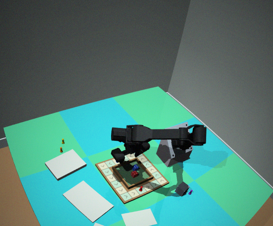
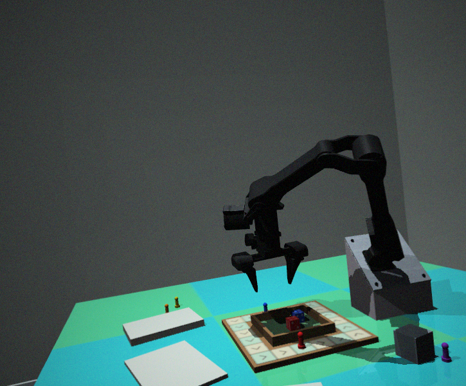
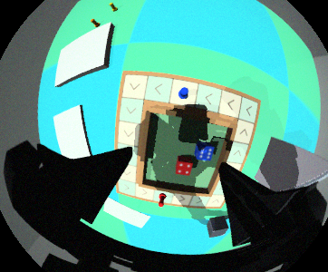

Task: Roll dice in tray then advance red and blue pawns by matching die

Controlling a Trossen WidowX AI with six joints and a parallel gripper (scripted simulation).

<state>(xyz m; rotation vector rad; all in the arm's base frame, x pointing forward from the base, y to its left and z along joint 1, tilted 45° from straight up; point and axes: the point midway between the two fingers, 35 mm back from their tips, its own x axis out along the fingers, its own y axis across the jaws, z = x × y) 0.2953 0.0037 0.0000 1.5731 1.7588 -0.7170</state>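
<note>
The red pawn is 10 mm behind my gripper tip, 140 mm to the left of it and 80 mm below it. The rest, counted from my gripper tip: purple pawn: 250 mm behind, 280 mm to the left, 90 mm below; grey cube: 210 mm behind, 240 mm to the left, 80 mm below; blue pawn: 10 mm ahead, 80 mm to the right, 80 mm below.
</note>
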